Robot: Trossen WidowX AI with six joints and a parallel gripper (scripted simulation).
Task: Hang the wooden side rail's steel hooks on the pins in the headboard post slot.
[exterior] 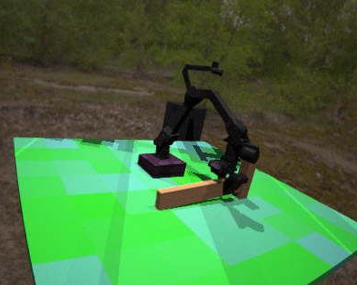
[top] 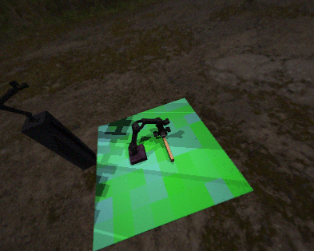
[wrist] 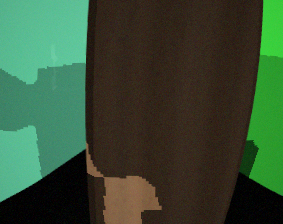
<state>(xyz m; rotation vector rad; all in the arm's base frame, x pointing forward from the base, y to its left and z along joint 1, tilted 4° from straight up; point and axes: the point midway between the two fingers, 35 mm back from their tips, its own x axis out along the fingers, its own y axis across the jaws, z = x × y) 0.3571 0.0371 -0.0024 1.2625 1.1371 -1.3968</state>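
My gripper tip is 2 cm short of the wooden headboard post, 12 cm to the right of it and 4 cm below it.
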